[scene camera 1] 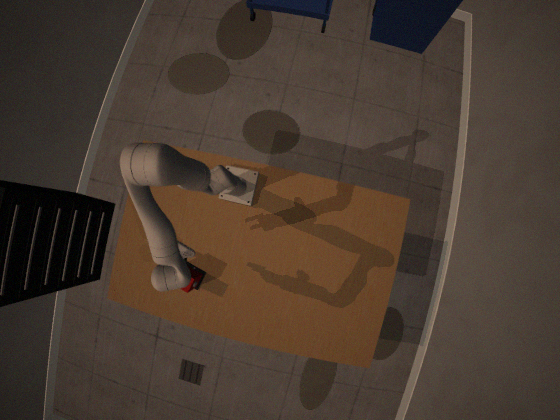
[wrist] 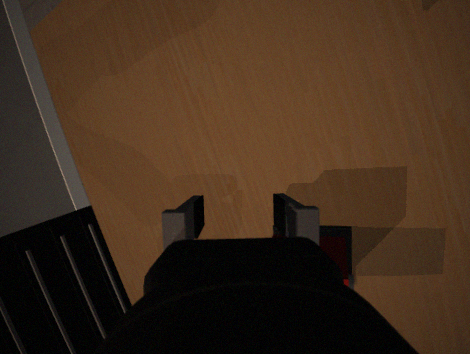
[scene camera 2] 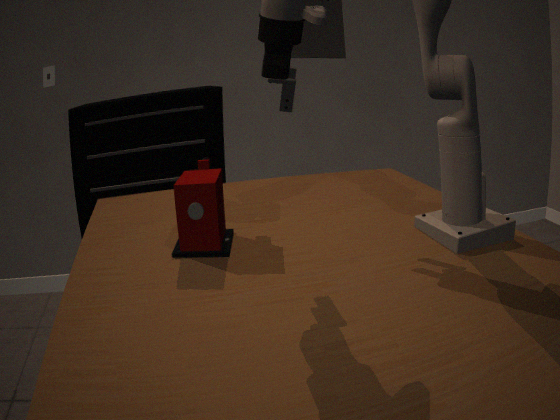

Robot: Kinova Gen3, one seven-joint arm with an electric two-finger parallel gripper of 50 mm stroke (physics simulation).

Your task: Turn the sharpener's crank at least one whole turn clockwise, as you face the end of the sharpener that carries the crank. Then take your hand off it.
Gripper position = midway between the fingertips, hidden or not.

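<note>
There is my gripper (scene camera 2: 286, 104), and I find it (wrist: 238, 209) in the wrist view too.
</note>
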